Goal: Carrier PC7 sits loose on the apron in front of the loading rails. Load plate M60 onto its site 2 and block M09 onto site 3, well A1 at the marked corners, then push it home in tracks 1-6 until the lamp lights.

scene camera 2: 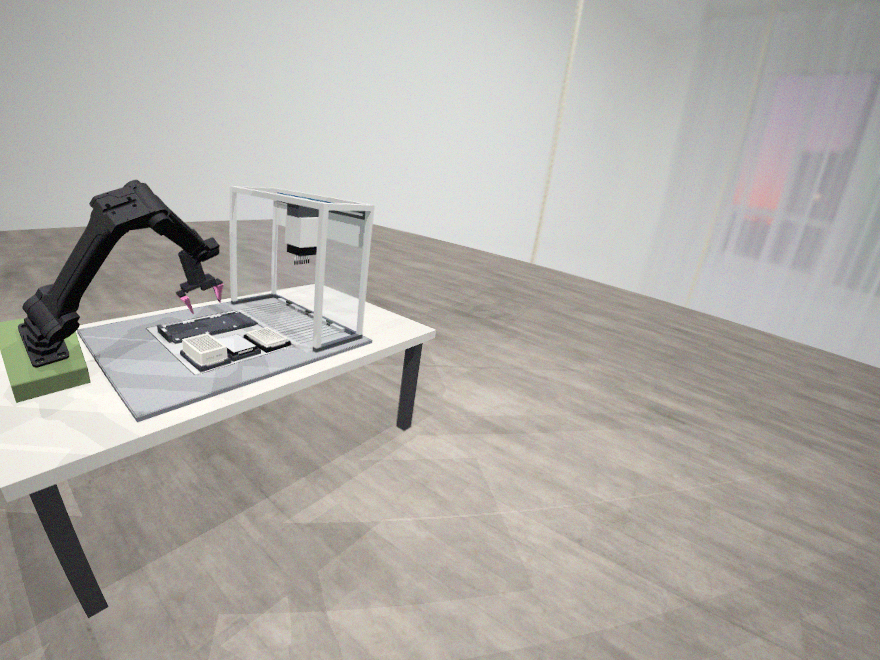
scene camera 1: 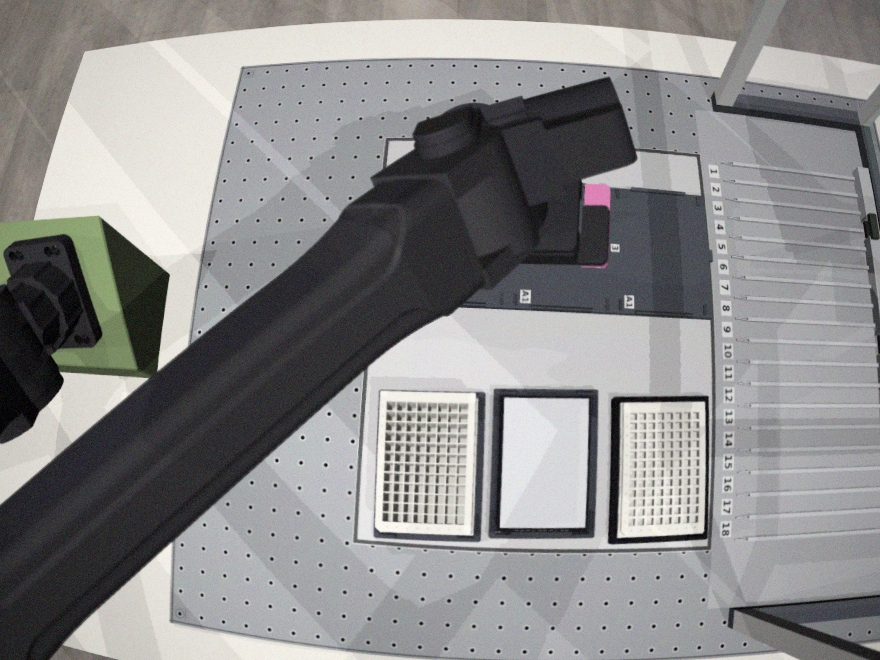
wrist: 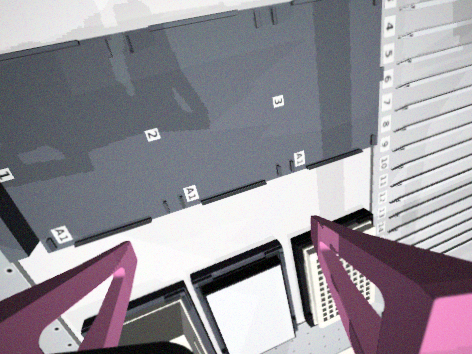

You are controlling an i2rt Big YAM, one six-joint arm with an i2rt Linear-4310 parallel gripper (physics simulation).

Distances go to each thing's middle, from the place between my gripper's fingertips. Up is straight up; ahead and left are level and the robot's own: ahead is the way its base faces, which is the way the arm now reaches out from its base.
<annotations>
The black-framed white plate [scene camera 1: 543,476] lies 17 cm to the right of my hand and 8 cm below it. Round my hand: glass enclosure [scene camera 1: 811,63] 32 cm ahead, 6 cm to the right, 14 cm above; frame with hanging head [scene camera 2: 301,229] 36 cm ahead, 7 cm to the right, 27 cm above; dark carrier [scene camera 1: 658,266] 3 cm ahead, 4 cm to the left, 8 cm below.
</annotations>
